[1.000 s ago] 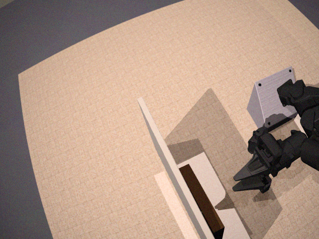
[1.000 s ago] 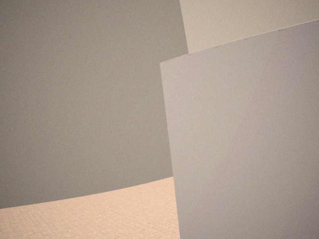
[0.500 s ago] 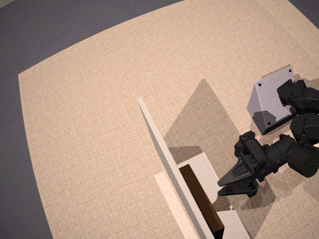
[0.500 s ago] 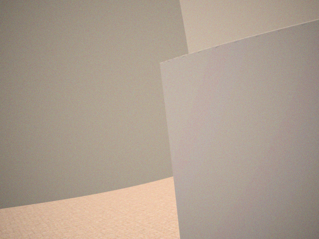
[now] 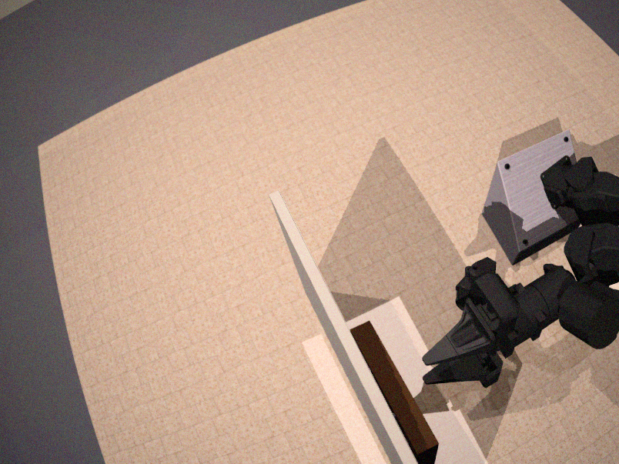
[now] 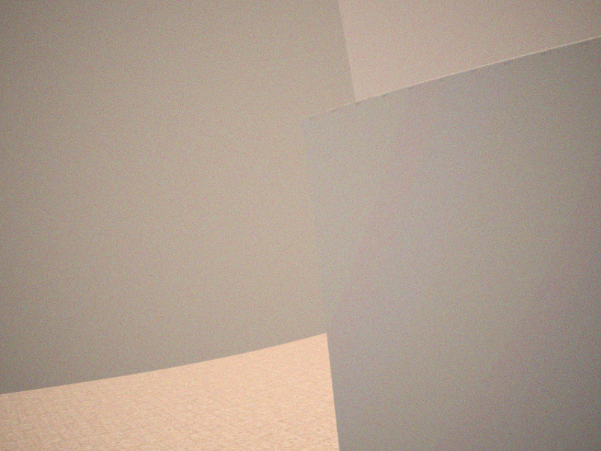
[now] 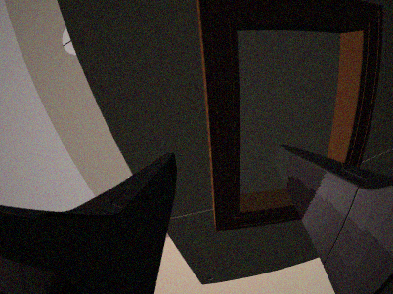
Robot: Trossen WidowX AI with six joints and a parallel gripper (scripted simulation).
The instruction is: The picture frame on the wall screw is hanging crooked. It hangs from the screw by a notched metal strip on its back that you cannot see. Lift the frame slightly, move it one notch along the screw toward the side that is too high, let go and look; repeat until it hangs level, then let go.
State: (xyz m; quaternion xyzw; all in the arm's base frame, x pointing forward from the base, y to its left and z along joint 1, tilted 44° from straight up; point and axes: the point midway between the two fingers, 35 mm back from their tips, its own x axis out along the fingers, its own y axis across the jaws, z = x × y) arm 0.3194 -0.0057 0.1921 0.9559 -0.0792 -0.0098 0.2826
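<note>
Right now my gripper tip is 5 cm short of the brown wooden picture frame, 5 cm above it and 1 cm to the right of it. The rest, counted from my gripper tip: wall panel (6 cm below, 6 cm ahead).
</note>
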